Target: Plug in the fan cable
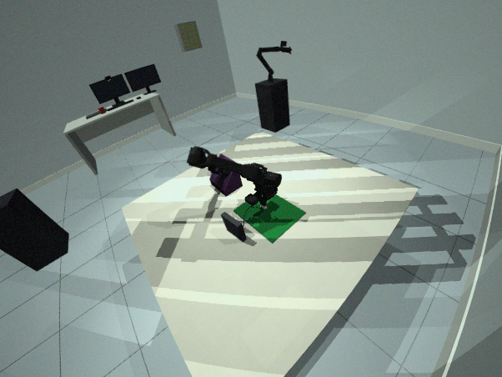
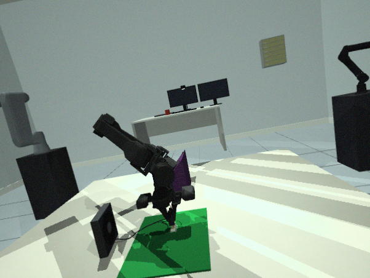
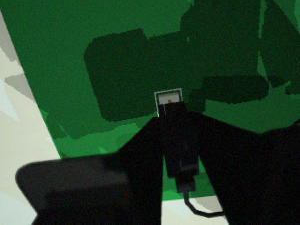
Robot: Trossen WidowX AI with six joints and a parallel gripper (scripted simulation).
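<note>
Right now the pale header is 10 mm behind my gripper tip and 40 mm below it. Round my gripper tip: green board (30 mm ahead, 10 mm to the right, 50 mm below); black fan plug (10 mm behind, 10 mm above); black fan (20 mm ahead, 200 mm to the right, 20 mm above).
</note>
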